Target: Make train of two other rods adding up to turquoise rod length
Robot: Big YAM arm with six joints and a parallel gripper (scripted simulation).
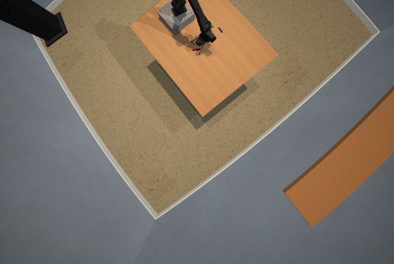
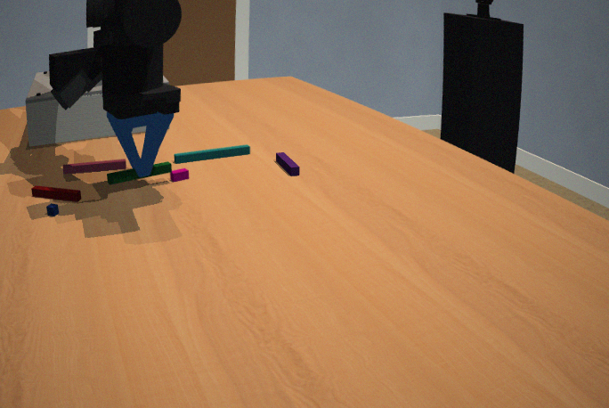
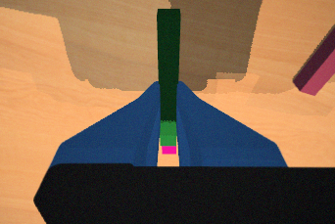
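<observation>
Now: the green rod 1 cm below my hand. From my hand the other things lie so: pink rod (7 cm to the right, 7 cm behind, 2 cm below); magenta rod (4 cm to the left, 2 cm below, 2 cm behind); red rod (11 cm to the right, 2 cm below, 2 cm ahead).
</observation>
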